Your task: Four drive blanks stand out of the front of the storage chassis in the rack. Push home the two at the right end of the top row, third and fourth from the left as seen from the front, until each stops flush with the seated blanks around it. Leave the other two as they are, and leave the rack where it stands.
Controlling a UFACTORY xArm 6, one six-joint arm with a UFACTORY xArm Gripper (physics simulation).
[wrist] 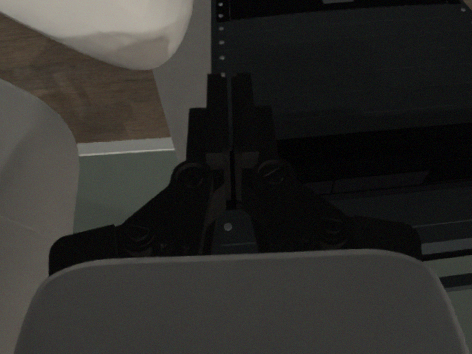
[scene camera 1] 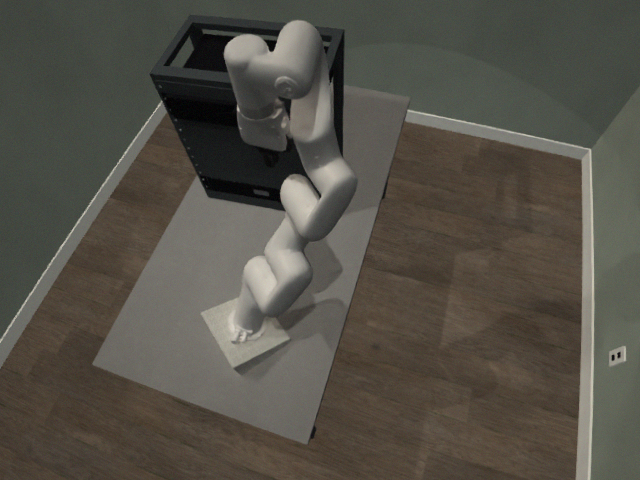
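Pixels of known places: gripper, fingertip midpoint: [wrist: 229,101] [scene camera 1: 272,162]; arm's base at its link origin: [scene camera 1: 246,324].
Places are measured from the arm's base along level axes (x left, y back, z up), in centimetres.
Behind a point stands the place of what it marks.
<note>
The dark rack [scene camera 1: 193,76] @[x 21.2, y -50.2, z 54.6 cm] [wrist: 345,75] @[x 5.4, y -49.0, z 26.6 cm] stands at the back of the table in the scene view; its front fills the right side of the wrist view. The storage chassis and its four drive blanks cannot be made out in the dark rack front, so how far any blank stands out cannot be told. My gripper [scene camera 1: 269,161] @[x -10.5, y -22.8, z 57.1 cm] [wrist: 229,101] @[x -10.5, y -22.8, z 57.1 cm] is shut and empty, its two fingers side by side. In the scene view it is in front of the rack's face, below the wrist housing. In the wrist view the fingertips overlap the rack's left front edge; whether they touch it cannot be told.
The grey table top [scene camera 1: 170,304] @[x 31.8, y -2.6, z -7.5 cm] carries the rack and the arm's pale base plate [scene camera 1: 242,356] @[x -2.7, y 10.8, z 2.9 cm]. The arm's links [scene camera 1: 330,191] @[x -25.8, y -14.6, z 61.3 cm] [wrist: 125,30] @[x -15.1, y -21.3, z 53.1 cm] rise in front of the rack's right side. A black panel with a pale label [scene camera 1: 261,192] @[x 9.4, y -49.0, z 3.9 cm] is low on the rack front.
</note>
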